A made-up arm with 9 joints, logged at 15 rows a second.
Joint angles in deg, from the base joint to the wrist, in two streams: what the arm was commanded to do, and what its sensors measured. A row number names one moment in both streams.
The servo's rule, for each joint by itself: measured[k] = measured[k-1] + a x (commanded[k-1-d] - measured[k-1]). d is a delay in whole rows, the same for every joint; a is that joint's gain. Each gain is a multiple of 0.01, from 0.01 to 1. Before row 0 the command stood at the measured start. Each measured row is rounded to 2 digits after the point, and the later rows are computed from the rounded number. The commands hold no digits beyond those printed.
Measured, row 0: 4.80 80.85 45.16 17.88 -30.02 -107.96 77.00 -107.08 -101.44
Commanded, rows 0 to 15: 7.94 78.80 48.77 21.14 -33.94 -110.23 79.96 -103.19 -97.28; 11.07 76.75 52.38 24.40 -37.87 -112.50 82.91 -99.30 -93.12; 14.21 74.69 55.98 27.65 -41.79 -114.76 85.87 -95.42 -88.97; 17.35 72.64 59.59 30.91 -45.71 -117.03 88.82 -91.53 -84.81; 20.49 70.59 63.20 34.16 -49.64 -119.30 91.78 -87.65 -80.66; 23.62 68.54 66.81 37.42 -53.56 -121.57 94.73 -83.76 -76.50; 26.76 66.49 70.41 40.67 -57.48 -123.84 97.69 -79.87 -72.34; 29.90 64.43 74.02 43.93 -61.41 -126.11 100.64 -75.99 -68.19; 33.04 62.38 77.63 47.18 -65.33 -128.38 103.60 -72.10 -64.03; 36.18 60.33 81.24 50.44 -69.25 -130.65 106.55 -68.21 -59.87; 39.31 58.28 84.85 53.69 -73.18 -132.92 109.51 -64.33 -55.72; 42.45 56.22 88.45 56.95 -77.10 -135.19 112.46 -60.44 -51.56; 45.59 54.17 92.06 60.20 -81.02 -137.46 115.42 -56.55 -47.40; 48.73 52.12 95.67 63.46 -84.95 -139.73 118.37 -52.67 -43.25; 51.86 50.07 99.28 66.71 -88.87 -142.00 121.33 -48.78 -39.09; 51.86 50.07 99.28 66.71 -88.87 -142.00 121.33 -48.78 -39.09
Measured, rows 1 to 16: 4.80 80.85 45.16 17.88 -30.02 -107.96 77.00 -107.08 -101.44; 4.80 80.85 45.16 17.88 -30.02 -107.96 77.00 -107.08 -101.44; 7.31 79.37 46.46 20.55 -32.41 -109.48 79.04 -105.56 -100.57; 10.32 77.48 48.59 23.71 -35.74 -111.50 81.71 -103.12 -99.01; 13.43 75.47 51.25 26.94 -39.43 -113.68 84.58 -100.12 -96.90; 16.57 73.43 54.25 30.20 -43.26 -115.92 87.51 -96.77 -94.36; 19.71 71.39 57.47 33.45 -47.15 -118.18 90.46 -93.21 -91.48; 22.84 69.34 60.83 36.71 -51.06 -120.45 93.41 -89.52 -88.33; 25.98 67.29 64.28 39.96 -54.98 -122.72 96.36 -85.76 -84.97; 29.12 65.23 67.79 43.22 -58.90 -124.99 99.31 -81.95 -81.45; 32.26 63.18 71.33 46.47 -62.82 -127.26 102.27 -78.11 -77.79; 35.40 61.13 74.90 49.73 -66.74 -129.53 105.22 -74.25 -74.03; 38.53 59.08 78.48 52.98 -70.67 -131.80 108.18 -70.38 -70.18; 41.67 57.02 82.07 56.24 -74.59 -134.07 111.13 -66.50 -66.27; 44.81 54.97 85.67 59.49 -78.51 -136.34 114.09 -62.62 -62.31; 47.95 52.92 89.27 62.75 -82.44 -138.61 117.04 -58.74 -58.31
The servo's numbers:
d 2
a 0.80 0.72 0.36 0.82 0.61 0.67 0.69 0.39 0.21

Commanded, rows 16 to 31: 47.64 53.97 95.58 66.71 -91.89 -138.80 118.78 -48.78 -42.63; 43.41 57.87 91.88 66.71 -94.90 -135.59 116.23 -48.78 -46.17; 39.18 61.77 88.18 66.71 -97.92 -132.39 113.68 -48.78 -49.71; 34.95 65.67 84.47 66.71 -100.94 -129.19 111.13 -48.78 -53.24; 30.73 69.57 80.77 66.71 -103.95 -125.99 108.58 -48.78 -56.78; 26.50 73.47 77.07 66.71 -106.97 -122.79 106.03 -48.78 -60.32; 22.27 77.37 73.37 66.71 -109.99 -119.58 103.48 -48.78 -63.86; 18.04 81.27 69.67 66.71 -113.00 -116.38 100.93 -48.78 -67.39; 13.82 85.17 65.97 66.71 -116.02 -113.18 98.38 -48.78 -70.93; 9.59 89.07 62.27 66.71 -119.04 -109.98 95.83 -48.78 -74.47; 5.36 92.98 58.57 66.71 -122.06 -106.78 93.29 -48.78 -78.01; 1.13 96.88 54.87 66.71 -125.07 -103.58 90.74 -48.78 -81.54; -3.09 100.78 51.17 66.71 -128.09 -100.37 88.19 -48.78 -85.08; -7.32 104.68 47.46 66.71 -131.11 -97.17 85.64 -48.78 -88.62; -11.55 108.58 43.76 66.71 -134.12 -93.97 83.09 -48.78 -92.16; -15.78 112.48 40.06 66.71 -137.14 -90.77 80.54 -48.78 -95.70
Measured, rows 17 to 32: 51.08 50.87 92.87 66.00 -86.36 -140.88 120.00 -54.86 -54.27; 51.70 50.29 95.18 66.58 -87.89 -141.63 120.92 -52.49 -51.08; 48.45 52.94 95.32 66.69 -90.33 -139.73 119.44 -51.04 -49.31; 44.42 56.49 94.08 66.71 -93.12 -136.96 117.23 -50.16 -48.65; 40.23 60.29 91.96 66.71 -96.05 -133.90 114.78 -49.62 -48.87; 36.01 64.16 89.26 66.71 -99.03 -130.74 112.26 -49.29 -49.79; 31.79 68.06 86.20 66.71 -102.03 -127.56 109.72 -49.09 -51.26; 27.56 71.96 82.91 66.71 -105.04 -124.36 107.17 -48.97 -53.16; 23.33 75.86 79.48 66.71 -108.06 -121.16 104.62 -48.90 -55.41; 19.10 79.76 75.95 66.71 -111.07 -117.96 102.07 -48.85 -57.93; 14.88 83.66 72.36 66.71 -114.09 -114.76 99.52 -48.82 -60.66; 10.65 87.56 68.73 66.71 -117.11 -111.56 96.97 -48.80 -63.56; 6.42 91.46 65.07 66.71 -120.13 -108.36 94.43 -48.79 -66.59; 2.19 95.36 61.40 66.71 -123.14 -105.16 91.88 -48.79 -69.73; -2.03 99.26 57.72 66.71 -126.16 -101.95 89.33 -48.79 -72.95; -6.26 103.16 54.03 66.71 -129.18 -98.75 86.78 -48.79 -76.24
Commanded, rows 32 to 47: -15.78 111.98 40.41 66.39 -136.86 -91.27 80.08 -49.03 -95.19; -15.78 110.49 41.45 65.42 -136.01 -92.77 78.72 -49.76 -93.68; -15.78 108.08 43.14 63.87 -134.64 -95.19 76.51 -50.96 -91.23; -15.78 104.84 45.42 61.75 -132.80 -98.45 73.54 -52.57 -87.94; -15.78 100.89 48.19 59.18 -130.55 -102.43 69.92 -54.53 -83.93; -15.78 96.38 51.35 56.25 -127.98 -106.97 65.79 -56.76 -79.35; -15.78 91.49 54.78 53.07 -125.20 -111.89 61.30 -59.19 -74.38; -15.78 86.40 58.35 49.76 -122.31 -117.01 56.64 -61.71 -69.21; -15.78 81.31 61.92 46.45 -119.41 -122.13 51.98 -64.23 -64.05; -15.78 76.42 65.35 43.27 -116.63 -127.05 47.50 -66.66 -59.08; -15.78 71.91 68.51 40.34 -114.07 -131.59 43.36 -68.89 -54.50; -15.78 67.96 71.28 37.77 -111.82 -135.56 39.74 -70.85 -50.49; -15.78 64.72 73.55 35.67 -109.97 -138.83 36.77 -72.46 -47.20; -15.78 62.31 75.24 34.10 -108.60 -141.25 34.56 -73.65 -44.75; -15.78 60.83 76.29 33.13 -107.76 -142.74 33.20 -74.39 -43.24; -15.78 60.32 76.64 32.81 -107.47 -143.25 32.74 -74.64 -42.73
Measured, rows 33 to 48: -10.49 107.06 50.33 66.71 -132.19 -95.55 84.23 -48.79 -79.58; -14.72 110.96 46.63 66.71 -135.21 -92.35 81.68 -48.79 -82.97; -15.57 111.69 44.39 66.45 -136.22 -91.63 80.58 -48.88 -85.54; -15.74 110.83 43.33 65.61 -136.09 -92.39 79.30 -49.22 -87.25; -15.77 108.85 43.26 64.18 -135.21 -94.27 77.37 -49.90 -88.09; -15.78 105.96 44.04 62.19 -133.74 -97.07 74.73 -50.94 -88.06; -15.78 102.31 45.53 59.72 -131.79 -100.66 71.41 -52.34 -87.19; -15.78 98.04 47.63 56.87 -129.47 -104.89 67.53 -54.06 -85.54; -15.78 93.32 50.20 53.75 -126.87 -109.58 63.23 -56.06 -83.20; -15.78 88.34 53.13 50.48 -124.09 -114.56 58.68 -58.26 -80.26; -15.78 83.28 56.29 47.18 -121.24 -119.63 54.06 -60.59 -76.86; -15.78 78.34 59.55 43.97 -118.43 -124.60 49.53 -62.96 -73.13; -15.78 73.71 62.78 40.99 -115.77 -129.28 45.27 -65.27 -69.22; -15.78 69.57 65.84 38.35 -113.36 -133.49 41.45 -67.45 -65.29; -15.78 66.08 68.62 36.15 -111.29 -137.07 38.22 -69.40 -61.49; -15.78 63.37 71.00 34.47 -109.65 -139.87 35.69 -71.06 -57.97
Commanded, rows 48 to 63: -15.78 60.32 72.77 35.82 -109.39 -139.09 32.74 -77.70 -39.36; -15.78 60.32 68.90 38.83 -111.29 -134.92 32.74 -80.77 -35.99; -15.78 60.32 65.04 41.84 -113.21 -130.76 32.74 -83.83 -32.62; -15.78 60.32 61.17 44.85 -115.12 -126.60 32.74 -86.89 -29.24; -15.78 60.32 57.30 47.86 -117.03 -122.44 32.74 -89.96 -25.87; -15.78 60.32 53.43 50.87 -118.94 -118.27 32.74 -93.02 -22.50; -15.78 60.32 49.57 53.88 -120.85 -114.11 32.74 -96.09 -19.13; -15.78 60.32 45.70 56.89 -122.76 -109.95 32.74 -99.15 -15.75; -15.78 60.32 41.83 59.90 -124.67 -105.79 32.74 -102.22 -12.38; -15.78 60.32 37.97 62.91 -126.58 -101.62 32.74 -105.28 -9.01; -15.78 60.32 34.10 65.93 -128.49 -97.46 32.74 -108.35 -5.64; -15.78 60.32 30.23 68.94 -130.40 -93.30 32.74 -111.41 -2.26; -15.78 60.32 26.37 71.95 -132.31 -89.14 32.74 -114.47 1.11; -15.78 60.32 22.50 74.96 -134.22 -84.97 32.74 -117.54 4.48; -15.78 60.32 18.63 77.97 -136.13 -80.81 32.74 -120.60 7.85; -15.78 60.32 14.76 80.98 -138.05 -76.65 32.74 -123.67 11.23
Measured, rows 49 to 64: -15.78 61.54 72.90 33.37 -108.50 -141.79 33.97 -72.36 -54.88; -15.78 60.66 74.25 32.91 -107.87 -142.77 33.12 -73.25 -52.33; -15.78 60.42 73.72 35.30 -108.80 -140.30 32.86 -74.99 -49.61; -15.78 60.35 71.98 38.19 -110.32 -136.70 32.78 -77.24 -46.75; -15.78 60.33 69.48 41.18 -112.08 -132.72 32.75 -79.81 -43.78; -15.78 60.32 66.49 44.19 -113.93 -128.62 32.74 -82.57 -40.73; -15.78 60.32 63.18 47.20 -115.82 -124.48 32.74 -85.45 -37.61; -15.78 60.32 59.67 50.21 -117.72 -120.32 32.74 -88.40 -34.44; -15.78 60.32 56.03 53.22 -119.63 -116.16 32.74 -91.40 -31.22; -15.78 60.32 52.31 56.23 -121.54 -112.00 32.74 -94.42 -27.97; -15.78 60.32 48.54 59.24 -123.45 -107.84 32.74 -97.46 -24.70; -15.78 60.32 44.73 62.25 -125.36 -103.67 32.74 -100.51 -21.41; -15.78 60.32 40.90 65.27 -127.27 -99.51 32.74 -103.57 -18.10; -15.78 60.32 37.06 68.28 -129.18 -95.35 32.74 -106.63 -14.77; -15.78 60.32 33.21 71.29 -131.09 -91.19 32.74 -109.69 -11.44; -15.78 60.32 29.35 74.30 -133.00 -87.02 32.74 -112.75 -8.10
